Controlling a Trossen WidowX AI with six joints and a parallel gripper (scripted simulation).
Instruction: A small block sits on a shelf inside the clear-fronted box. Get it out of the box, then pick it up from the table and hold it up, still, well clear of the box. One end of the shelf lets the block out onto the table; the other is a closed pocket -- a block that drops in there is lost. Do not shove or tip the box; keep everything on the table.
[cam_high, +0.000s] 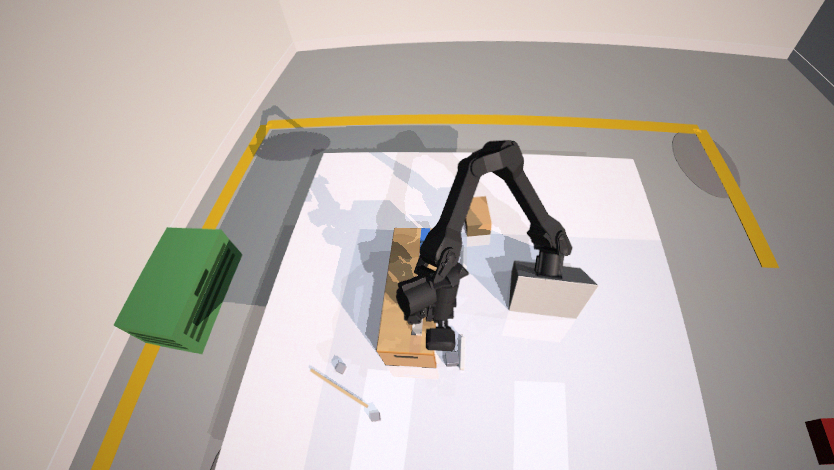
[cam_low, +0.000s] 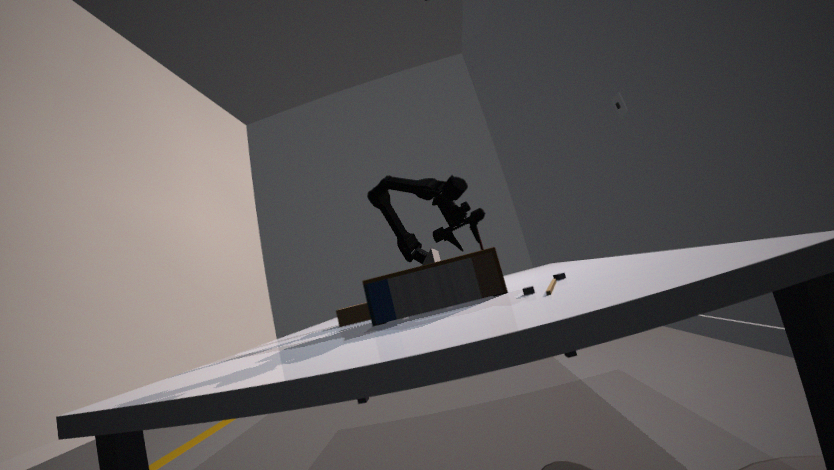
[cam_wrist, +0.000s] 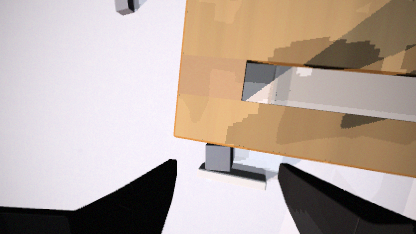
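Now: gripper tip 4 cm past the grey block, 2 cm to the right of it and 14 cm above it. Round my gripper tip: long wooden box (6 cm ahead, 14 cm to the right, 9 cm below); then thin stick (25 cm ahead, 16 cm to the left, 15 cm below); then small brown box (3 cm behind, 47 cm to the right, 13 cm below).
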